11 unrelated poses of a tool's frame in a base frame.
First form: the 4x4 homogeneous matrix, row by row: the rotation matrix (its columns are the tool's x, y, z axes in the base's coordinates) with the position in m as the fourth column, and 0 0 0 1 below. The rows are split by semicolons.
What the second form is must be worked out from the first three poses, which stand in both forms.
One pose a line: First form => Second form
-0.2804 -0.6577 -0.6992 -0.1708; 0.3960 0.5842 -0.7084 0.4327; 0.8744 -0.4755 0.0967 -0.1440; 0 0 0 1 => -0.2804 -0.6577 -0.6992 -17.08; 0.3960 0.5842 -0.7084 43.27; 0.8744 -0.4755 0.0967 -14.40; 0 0 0 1
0.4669 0.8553 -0.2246 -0.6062; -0.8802 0.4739 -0.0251 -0.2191; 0.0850 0.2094 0.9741 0.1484; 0 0 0 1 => 0.4669 0.8553 -0.2246 -60.62; -0.8802 0.4739 -0.0251 -21.91; 0.0850 0.2094 0.9741 14.84; 0 0 0 1
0.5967 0.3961 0.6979 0.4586; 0.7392 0.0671 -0.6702 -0.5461; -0.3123 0.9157 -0.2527 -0.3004; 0 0 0 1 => 0.5967 0.3961 0.6979 45.86; 0.7392 0.0671 -0.6702 -54.61; -0.3123 0.9157 -0.2527 -30.04; 0 0 0 1
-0.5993 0.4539 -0.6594 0.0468; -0.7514 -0.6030 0.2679 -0.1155; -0.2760 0.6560 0.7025 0.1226; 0 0 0 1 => -0.5993 0.4539 -0.6594 4.68; -0.7514 -0.6030 0.2679 -11.55; -0.2760 0.6560 0.7025 12.26; 0 0 0 1
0.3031 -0.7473 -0.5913 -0.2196; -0.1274 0.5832 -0.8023 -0.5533; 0.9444 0.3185 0.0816 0.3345; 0 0 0 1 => 0.3031 -0.7473 -0.5913 -21.96; -0.1274 0.5832 -0.8023 -55.33; 0.9444 0.3185 0.0816 33.45; 0 0 0 1
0.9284 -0.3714 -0.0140 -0.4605; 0.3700 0.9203 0.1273 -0.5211; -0.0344 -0.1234 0.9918 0.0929; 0 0 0 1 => 0.9284 -0.3714 -0.0140 -46.05; 0.3700 0.9203 0.1273 -52.11; -0.0344 -0.1234 0.9918 9.29; 0 0 0 1
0.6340 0.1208 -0.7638 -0.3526; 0.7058 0.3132 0.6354 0.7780; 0.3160 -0.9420 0.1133 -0.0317; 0 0 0 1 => 0.6340 0.1208 -0.7638 -35.26; 0.7058 0.3132 0.6354 77.80; 0.3160 -0.9420 0.1133 -3.17; 0 0 0 1
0.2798 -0.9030 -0.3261 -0.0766; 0.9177 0.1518 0.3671 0.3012; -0.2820 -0.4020 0.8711 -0.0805; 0 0 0 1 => 0.2798 -0.9030 -0.3261 -7.66; 0.9177 0.1518 0.3671 30.12; -0.2820 -0.4020 0.8711 -8.05; 0 0 0 1
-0.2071 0.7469 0.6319 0.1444; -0.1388 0.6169 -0.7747 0.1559; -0.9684 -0.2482 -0.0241 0.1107; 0 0 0 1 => -0.2071 0.7469 0.6319 14.44; -0.1388 0.6169 -0.7747 15.59; -0.9684 -0.2482 -0.0241 11.07; 0 0 0 1
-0.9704 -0.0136 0.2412 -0.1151; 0.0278 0.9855 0.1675 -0.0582; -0.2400 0.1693 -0.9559 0.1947; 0 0 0 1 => -0.9704 -0.0136 0.2412 -11.51; 0.0278 0.9855 0.1675 -5.82; -0.2400 0.1693 -0.9559 19.47; 0 0 0 1
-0.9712 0.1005 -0.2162 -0.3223; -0.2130 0.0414 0.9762 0.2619; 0.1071 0.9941 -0.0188 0.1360; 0 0 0 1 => -0.9712 0.1005 -0.2162 -32.23; -0.2130 0.0414 0.9762 26.19; 0.1071 0.9941 -0.0188 13.60; 0 0 0 1
